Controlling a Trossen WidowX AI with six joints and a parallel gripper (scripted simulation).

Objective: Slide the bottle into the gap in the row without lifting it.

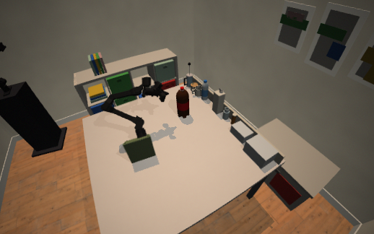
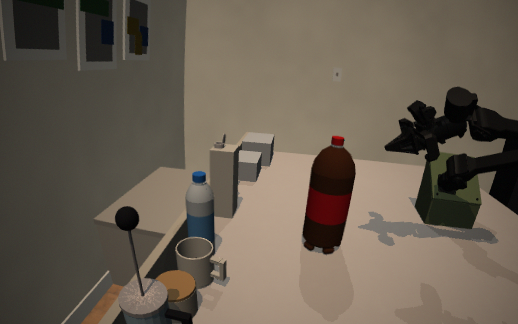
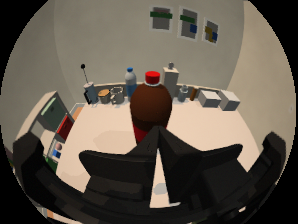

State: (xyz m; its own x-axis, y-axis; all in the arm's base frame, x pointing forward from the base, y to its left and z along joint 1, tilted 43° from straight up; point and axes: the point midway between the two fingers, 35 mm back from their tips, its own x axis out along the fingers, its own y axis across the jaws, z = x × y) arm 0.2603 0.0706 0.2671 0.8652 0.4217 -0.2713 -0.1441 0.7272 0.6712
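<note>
Right now the dark cola bottle is 150 mm below my hand, 150 mm ahead of it and 30 mm to the left of it. Round my hand: water bottle 430 mm ahead, 200 mm below, 180 mm to the left; lidded jar 390 mm ahead, 360 mm to the left, 270 mm below.
</note>
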